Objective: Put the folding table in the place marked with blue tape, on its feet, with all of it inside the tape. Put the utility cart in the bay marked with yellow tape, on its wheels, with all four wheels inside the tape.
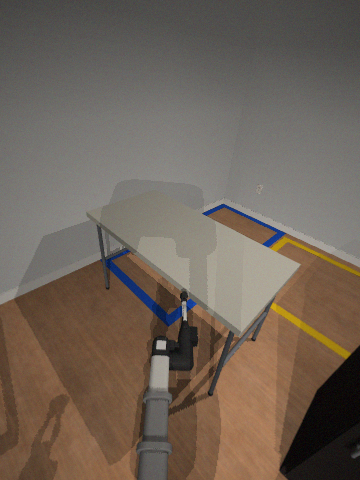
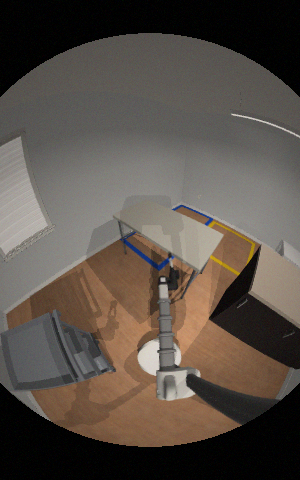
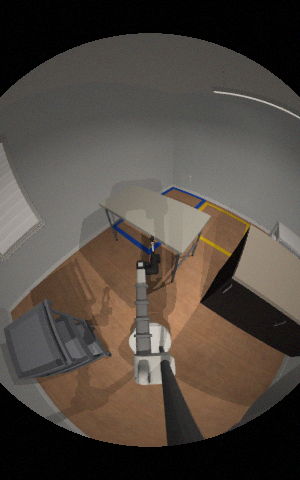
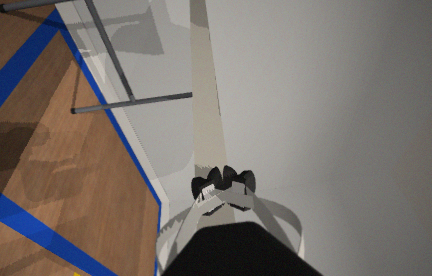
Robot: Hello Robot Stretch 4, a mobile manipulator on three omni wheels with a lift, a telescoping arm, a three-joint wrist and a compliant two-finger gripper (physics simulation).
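Frame: origin at the robot's base, x up, y right, z ahead, level; centimetres.
Seen in the pictures: gripper, fingertip midpoint: (image 1: 183,293) (image 2: 169,253) (image 3: 151,237) (image 4: 223,181); robot's base, link origin: (image 2: 158,355) (image 3: 150,339).
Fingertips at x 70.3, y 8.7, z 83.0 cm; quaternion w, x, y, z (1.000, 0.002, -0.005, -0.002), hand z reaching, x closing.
Note:
Offsets run from my fingertips to a thing's top centre. "spot": to the spot under its first point.
The folding table (image 1: 245,270) (image 2: 195,237) (image 3: 182,220) (image 4: 206,125) stands on its feet, askew over the blue tape (image 1: 137,292) (image 2: 141,254) (image 4: 47,237). Its near left foot and right-end feet are outside the tape. My gripper (image 1: 184,295) (image 2: 170,255) (image 3: 152,240) (image 4: 223,181) is shut, its fingertips almost together in front of the tabletop's long edge; no tabletop shows gripped between them. Whether the tips touch the edge cannot be told. The grey utility cart @[spot: dx +6.3, dy -91.8, dz -100.4 cm] (image 2: 32,357) (image 3: 32,345) stands at the lower left, away from the yellow-taped bay @[spot: dx -73.0, dy +106.1, dz +36.4 cm] (image 1: 310,328) (image 2: 223,265) (image 3: 216,246).
A dark cabinet (image 1: 325,420) (image 2: 240,305) (image 3: 227,290) with a pale top stands at the right, near the yellow bay. Walls meet behind the table. My extended arm (image 1: 156,420) (image 2: 165,325) (image 3: 142,320) reaches from the base toward the table's near long side.

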